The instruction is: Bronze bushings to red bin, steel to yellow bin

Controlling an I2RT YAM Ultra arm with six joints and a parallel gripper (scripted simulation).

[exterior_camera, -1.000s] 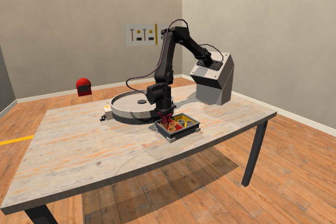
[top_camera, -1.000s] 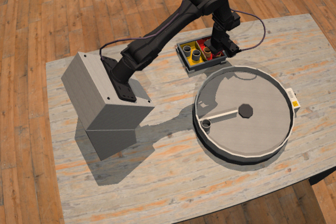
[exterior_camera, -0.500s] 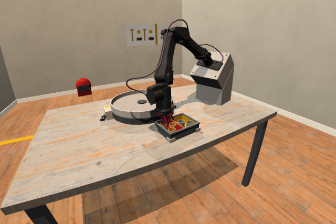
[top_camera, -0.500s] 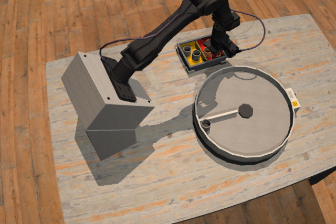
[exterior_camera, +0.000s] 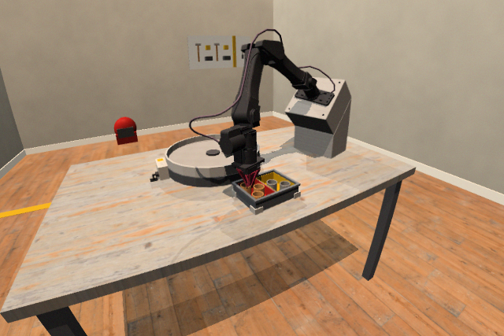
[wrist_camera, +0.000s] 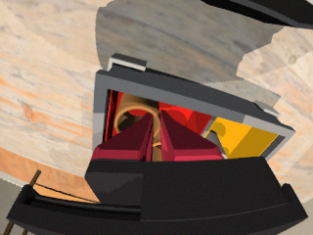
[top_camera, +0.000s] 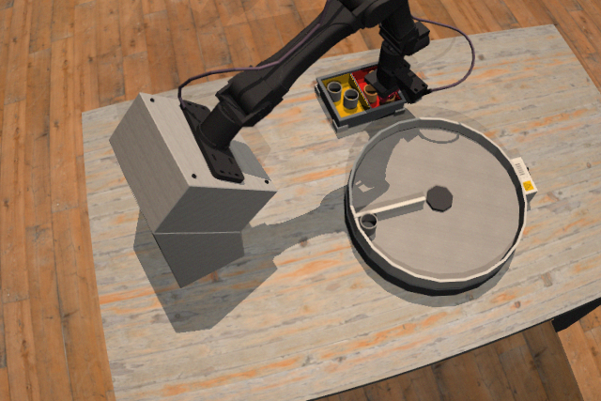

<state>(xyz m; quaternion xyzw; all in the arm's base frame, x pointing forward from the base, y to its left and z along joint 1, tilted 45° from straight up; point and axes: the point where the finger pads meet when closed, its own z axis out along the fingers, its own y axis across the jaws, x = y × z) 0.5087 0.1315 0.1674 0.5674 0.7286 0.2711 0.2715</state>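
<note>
Now: hand 40 mm to the right of the red bin and 20 mm above it. From my hand the other things lie so: turntable: 310 mm to the right, 10 mm behind, 10 mm above; then two-part bin tray: 40 mm to the left, 40 mm behind, 20 mm below; then yellow bin: 90 mm behind, 40 mm to the left, 20 mm below.
</note>
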